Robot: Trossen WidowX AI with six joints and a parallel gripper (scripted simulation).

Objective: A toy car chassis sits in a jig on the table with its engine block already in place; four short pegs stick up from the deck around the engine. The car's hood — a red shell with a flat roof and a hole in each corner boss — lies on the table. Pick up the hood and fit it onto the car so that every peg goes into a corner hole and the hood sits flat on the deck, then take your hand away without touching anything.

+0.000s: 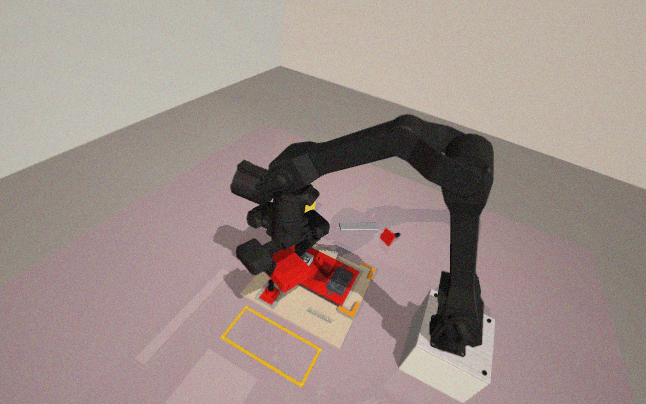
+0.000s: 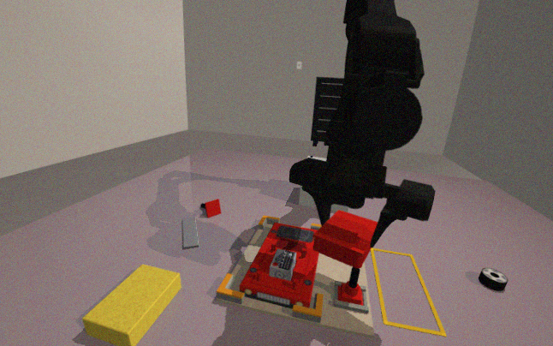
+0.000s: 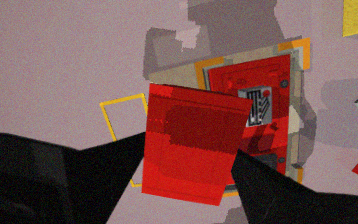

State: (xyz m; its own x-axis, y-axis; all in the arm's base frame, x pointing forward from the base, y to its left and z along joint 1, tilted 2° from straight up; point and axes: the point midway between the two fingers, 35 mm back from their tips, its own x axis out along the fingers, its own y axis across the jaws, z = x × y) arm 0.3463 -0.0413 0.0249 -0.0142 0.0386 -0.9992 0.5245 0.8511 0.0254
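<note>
The grey engine block lies 20 mm behind my gripper tip, 90 mm to the right of it and 80 mm below it. From my gripper tip the other things lie so: black-knobbed stand 20 mm ahead, 20 mm to the left, 70 mm below; red hood 10 mm above; black wheel 40 mm behind, 290 mm to the left, 90 mm below.
</note>
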